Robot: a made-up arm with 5 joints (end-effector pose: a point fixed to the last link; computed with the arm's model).
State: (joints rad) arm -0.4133 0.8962 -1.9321 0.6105 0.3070
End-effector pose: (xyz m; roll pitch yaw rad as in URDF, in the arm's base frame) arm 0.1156 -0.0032 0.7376 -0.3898 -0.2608 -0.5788
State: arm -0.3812 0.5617 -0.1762 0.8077 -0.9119
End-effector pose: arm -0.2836 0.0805 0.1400 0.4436 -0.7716 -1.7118
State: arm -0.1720 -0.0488 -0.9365 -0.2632 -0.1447
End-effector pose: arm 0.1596 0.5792 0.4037 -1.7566 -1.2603 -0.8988
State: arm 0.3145 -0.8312 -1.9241 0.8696 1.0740
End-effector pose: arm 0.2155 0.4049 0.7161 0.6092 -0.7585 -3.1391
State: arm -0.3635 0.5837 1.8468 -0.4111 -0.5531
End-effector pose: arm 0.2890 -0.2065 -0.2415 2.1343 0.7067 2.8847
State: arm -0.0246 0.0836 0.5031 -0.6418 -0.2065
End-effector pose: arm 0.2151 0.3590 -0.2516 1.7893 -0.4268 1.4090
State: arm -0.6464 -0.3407 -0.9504 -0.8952 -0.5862
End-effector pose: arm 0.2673 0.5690 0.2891 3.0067 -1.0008 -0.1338
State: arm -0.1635 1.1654 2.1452 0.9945 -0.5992
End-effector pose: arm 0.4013 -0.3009 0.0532 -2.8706 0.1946 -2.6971
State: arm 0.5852 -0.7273 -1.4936 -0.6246 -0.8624
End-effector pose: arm 0.2277 0.1971 0.7256 -1.4913 -0.4113 3.1396
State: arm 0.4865 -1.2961 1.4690 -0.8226 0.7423
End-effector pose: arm 0.0714 -0.0657 -0.3133 1.9965 0.0244 -1.1471
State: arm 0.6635 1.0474 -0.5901 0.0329 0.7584
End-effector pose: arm -0.1168 0.5084 -0.0324 2.7505 -0.7808 1.9754
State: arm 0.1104 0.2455 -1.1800 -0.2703 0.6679
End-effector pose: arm 0.0979 0.5873 0.4879 -1.7485 -0.9665 -0.1217
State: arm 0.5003 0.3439 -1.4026 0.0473 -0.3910
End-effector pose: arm -0.0581 0.3730 0.5475 -0.3288 -0.5174 -2.2316
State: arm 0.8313 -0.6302 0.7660 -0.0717 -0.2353
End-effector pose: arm 0.6230 0.1361 -0.1144 1.6348 -0.6198 0.6872
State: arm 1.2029 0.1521 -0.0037 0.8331 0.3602
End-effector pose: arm 0.5410 0.4055 0.0006 1.7709 -0.3561 1.8895
